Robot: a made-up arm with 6 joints.
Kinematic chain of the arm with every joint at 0, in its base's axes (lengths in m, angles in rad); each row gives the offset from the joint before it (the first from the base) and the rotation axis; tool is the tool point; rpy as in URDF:
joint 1: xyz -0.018 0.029 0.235 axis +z
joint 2: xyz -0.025 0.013 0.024 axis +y
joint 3: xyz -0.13 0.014 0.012 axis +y
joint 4: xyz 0.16 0 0.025 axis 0.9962 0 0.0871
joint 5: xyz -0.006 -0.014 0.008 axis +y
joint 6: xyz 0.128 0.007 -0.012 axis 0.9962 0 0.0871
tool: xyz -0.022 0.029 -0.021 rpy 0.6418 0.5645 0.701
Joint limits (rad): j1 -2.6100..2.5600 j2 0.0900..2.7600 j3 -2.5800..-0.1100 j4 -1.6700..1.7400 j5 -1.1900..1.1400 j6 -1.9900..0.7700
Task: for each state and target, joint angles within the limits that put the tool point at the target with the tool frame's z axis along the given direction. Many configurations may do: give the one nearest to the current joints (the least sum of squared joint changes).
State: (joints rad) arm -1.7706 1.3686 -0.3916 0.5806 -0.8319 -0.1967
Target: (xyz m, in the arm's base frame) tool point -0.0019 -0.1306 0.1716 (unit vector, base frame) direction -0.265 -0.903 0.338
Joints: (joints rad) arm -1.6198 1.6301 -0.4009 0.3088 -0.8097 -0.4222
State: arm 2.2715 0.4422 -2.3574 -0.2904 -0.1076 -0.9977
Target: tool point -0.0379 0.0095 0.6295 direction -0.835 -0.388 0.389
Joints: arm 2.3434 0.9316 -1.9718 -1.0848 -0.5059 -1.1931
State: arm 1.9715 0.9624 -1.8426 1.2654 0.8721 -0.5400
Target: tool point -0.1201 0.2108 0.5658 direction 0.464 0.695 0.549
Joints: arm 1.6872 1.8056 -2.4209 1.5817 0.1197 -0.3092
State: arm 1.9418 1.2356 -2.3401 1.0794 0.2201 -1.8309
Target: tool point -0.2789 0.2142 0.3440 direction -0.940 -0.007 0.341
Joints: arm 2.4472 2.2014 -2.2441 0.6426 0.1097 -1.9900
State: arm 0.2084 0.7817 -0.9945 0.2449 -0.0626 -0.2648
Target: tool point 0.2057 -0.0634 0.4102 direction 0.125 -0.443 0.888
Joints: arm -0.5215 1.4290 -1.2669 0.3594 -0.6139 -0.3171
